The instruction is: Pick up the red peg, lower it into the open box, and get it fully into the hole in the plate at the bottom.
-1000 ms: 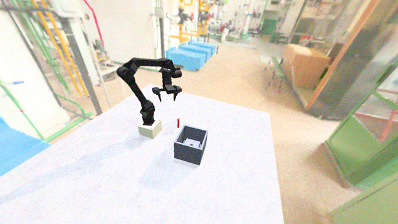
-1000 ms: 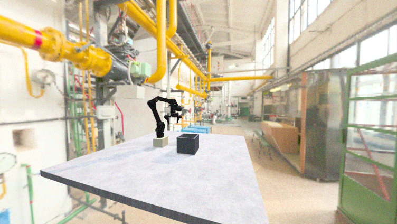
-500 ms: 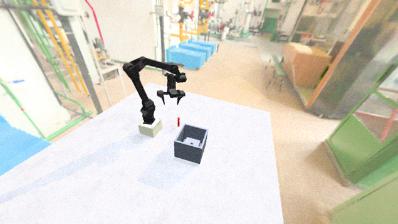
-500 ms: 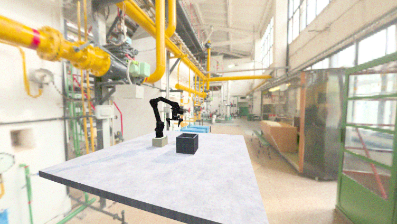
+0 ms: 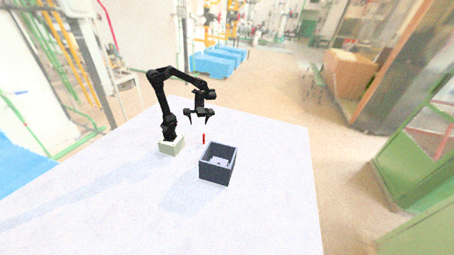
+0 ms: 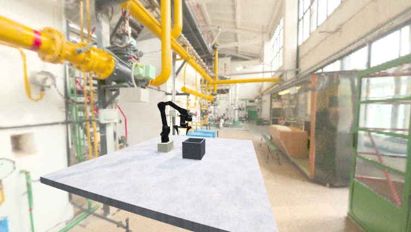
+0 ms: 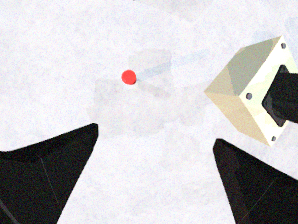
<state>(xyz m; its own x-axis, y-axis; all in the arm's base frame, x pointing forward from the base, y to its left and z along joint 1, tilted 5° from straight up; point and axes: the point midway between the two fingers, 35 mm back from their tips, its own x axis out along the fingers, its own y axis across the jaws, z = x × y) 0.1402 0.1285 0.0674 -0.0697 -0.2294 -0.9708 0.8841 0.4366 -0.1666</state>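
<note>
My gripper tip is now 90 mm above the red peg, 40 mm short of it and 20 mm to the left of it. From my gripper tip the other things lie so: plate (220 mm to the right, 180 mm ahead, 80 mm below).
</note>
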